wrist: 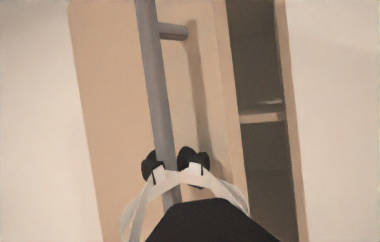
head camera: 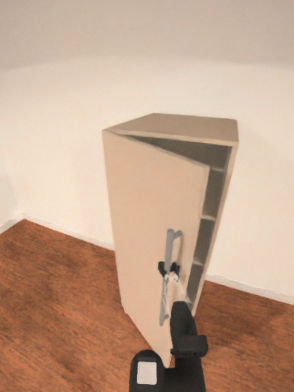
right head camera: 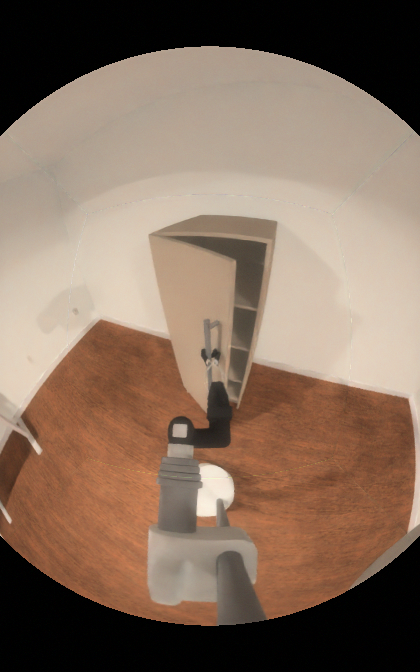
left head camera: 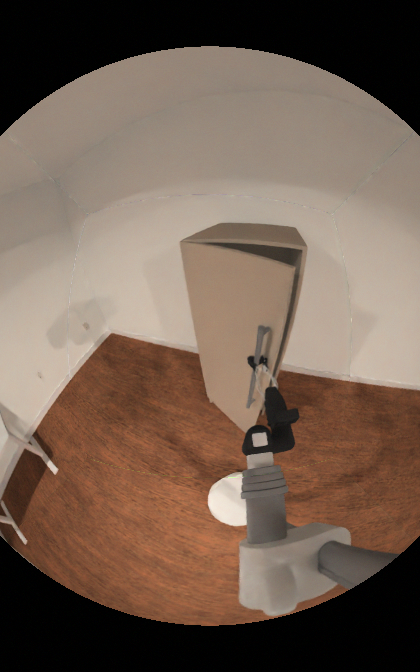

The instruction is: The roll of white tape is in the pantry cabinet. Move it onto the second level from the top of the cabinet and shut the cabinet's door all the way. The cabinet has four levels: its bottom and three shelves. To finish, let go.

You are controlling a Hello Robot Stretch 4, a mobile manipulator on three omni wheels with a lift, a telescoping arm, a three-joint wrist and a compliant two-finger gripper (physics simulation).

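Frame: origin at the robot's base, x ahead, y left, z up, level; millimetres.
Seen in the pictures: gripper, fingertip midpoint: [wrist: 171, 162] [head camera: 166, 263].
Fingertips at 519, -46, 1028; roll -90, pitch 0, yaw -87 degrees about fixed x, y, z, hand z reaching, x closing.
Offsets run from my fingertips to a thing's top centre, as dx, dy, dz. "*": to the spot under its first point. Level surfaces: height alone.
The tall beige cabinet [head camera: 195, 127] [left head camera: 260, 233] [right head camera: 225, 225] [wrist: 296, 150] stands against the wall. Its door @(* +125, +75, +118) [head camera: 145, 210] [left head camera: 230, 310] [right head camera: 190, 290] [wrist: 110, 100], hinged on the left, is partly open, with a gap along the right side. Shelf edges show through the gap. My gripper [head camera: 168, 269] [left head camera: 258, 362] [right head camera: 210, 356] [wrist: 171, 162] is shut on the grey vertical door handle @(* -38, +1, +117) [head camera: 169, 245] [left head camera: 259, 340] [right head camera: 207, 335] [wrist: 152, 75], one fingertip on each side of the bar. The roll of white tape does not show in these views; most of the inside is hidden behind the door.
A white round object [left head camera: 227, 500] [right head camera: 216, 490] is low down beside my arm. White furniture legs [left head camera: 45, 455] [right head camera: 30, 437] stand at the far left. Walls rise behind and left of the cabinet, over a brown wooden floor @(dz -1054) [head camera: 60, 300].
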